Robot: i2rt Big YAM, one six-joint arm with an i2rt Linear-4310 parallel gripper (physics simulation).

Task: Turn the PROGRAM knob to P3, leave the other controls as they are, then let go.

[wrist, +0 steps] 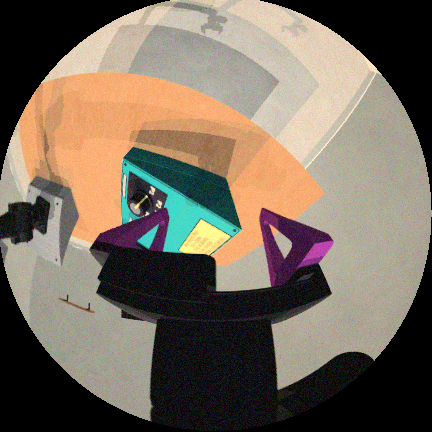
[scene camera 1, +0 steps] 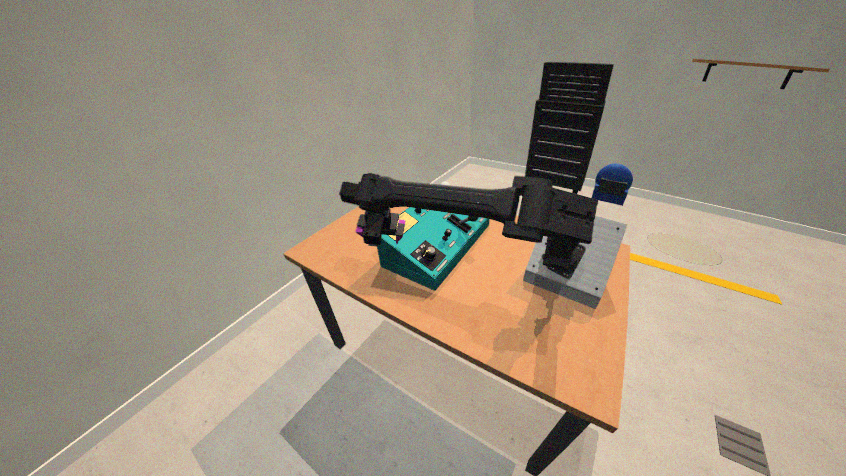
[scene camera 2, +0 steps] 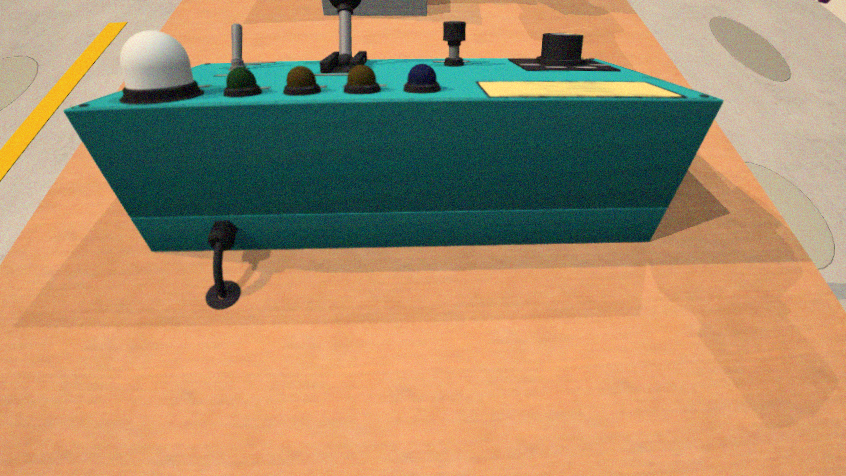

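Pixels of known places: gripper, fingertip midpoint: (wrist: 213, 212) (scene camera 1: 382, 241); arm's base, link origin: (wrist: 41, 214) (scene camera 1: 565, 258).
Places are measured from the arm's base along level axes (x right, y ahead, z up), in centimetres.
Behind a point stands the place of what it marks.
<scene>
The PROGRAM knob (scene camera 1: 430, 253) @[x -25.8, y 38.6, z -0.3 cm] (scene camera 2: 562, 47) @[x -24.0, y 42.0, z -0.3 cm] (wrist: 140, 204) @[x -26.2, y 40.5, z 0.2 cm] is a round black knob on a dark square plate at one end of the teal control panel (scene camera 1: 436, 235) @[x -14.3, y 45.2, z -1.8 cm] (scene camera 2: 390, 159) @[x -8.4, y 62.0, z -0.7 cm] (wrist: 182, 204) @[x -30.2, y 47.9, z 0.2 cm]. In the wrist view its pale yellow pointer line slants between lower left and upper right, its upper end near one of the small white labels; the labels are too small to read surely. My gripper (scene camera 1: 380, 229) @[x -39.2, y 47.0, z 9.2 cm] (wrist: 213, 212) @[x -39.2, y 47.0, z 9.2 cm] is open, its magenta fingers wide apart with nothing between them. It hangs above the panel's knob end, off toward the yellow label side, apart from the knob. It does not show in scene camera 2.
The panel also bears a black-capped lever (scene camera 2: 454, 41) @[x -12.4, y 42.1, z -0.4 cm], a ball-topped lever (scene camera 2: 344, 32) @[x -0.3, y 42.0, z -0.1 cm], a metal toggle (scene camera 2: 236, 44) @[x 11.3, y 44.5, z -0.7 cm], a white dome (scene camera 2: 155, 62) @[x 9.0, y 61.7, z 6.9 cm], several coloured domes and a yellow label (scene camera 2: 579, 89) @[x -23.2, y 56.5, z 3.5 cm] (wrist: 204, 237) @[x -25.9, y 55.4, z 3.2 cm]. The arm's grey base plate (scene camera 1: 609, 236) @[x 8.9, y -9.7, z 8.2 cm] (wrist: 65, 215) @[x 0.6, y 11.4, z -4.6 cm] stands on the table (scene camera 1: 473, 331) @[x -36.2, y 13.1, z -12.0 cm].
</scene>
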